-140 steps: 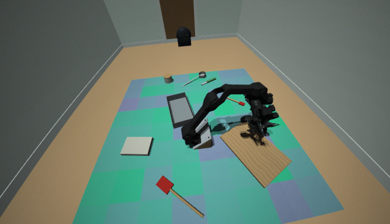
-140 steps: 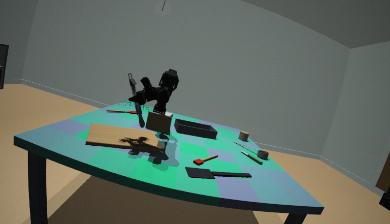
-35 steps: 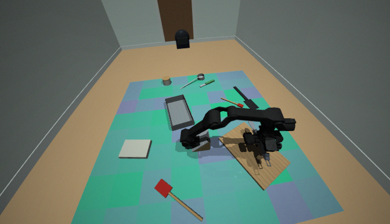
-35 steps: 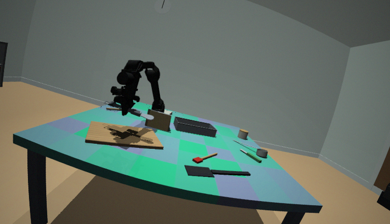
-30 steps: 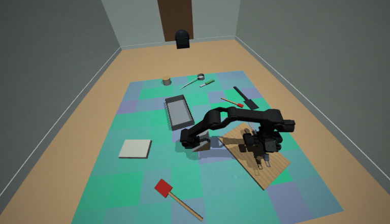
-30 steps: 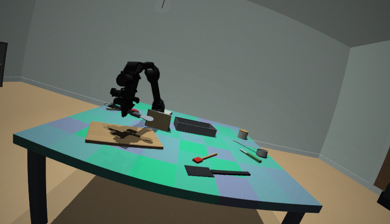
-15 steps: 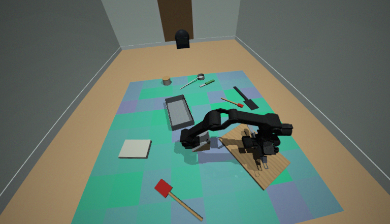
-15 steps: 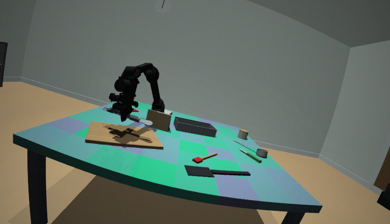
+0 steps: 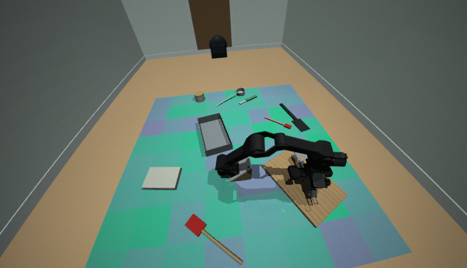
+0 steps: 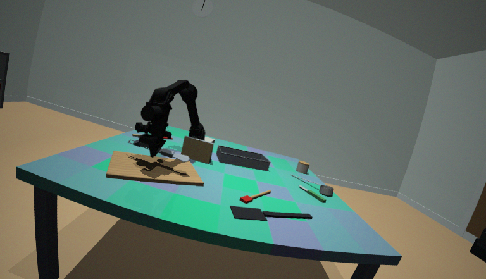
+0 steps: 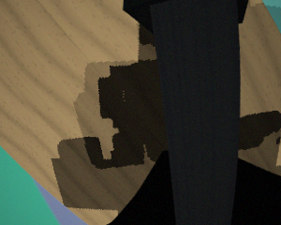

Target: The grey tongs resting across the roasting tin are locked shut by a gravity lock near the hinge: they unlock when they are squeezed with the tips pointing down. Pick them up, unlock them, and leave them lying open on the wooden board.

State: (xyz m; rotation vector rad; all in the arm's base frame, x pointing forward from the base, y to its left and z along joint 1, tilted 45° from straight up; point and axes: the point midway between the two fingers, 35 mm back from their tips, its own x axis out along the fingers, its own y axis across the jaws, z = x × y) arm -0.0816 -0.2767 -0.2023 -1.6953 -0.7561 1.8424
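Now: the wooden board 4 cm below my gripper tip, 2 cm ahead of it and 1 cm to the right of it. Round my gripper tip: roasting tin: 47 cm to the left, 37 cm ahead, 2 cm below; red spatula: 47 cm to the left, 19 cm behind, 4 cm below; black turner: 50 cm ahead, 12 cm to the right, 5 cm below.
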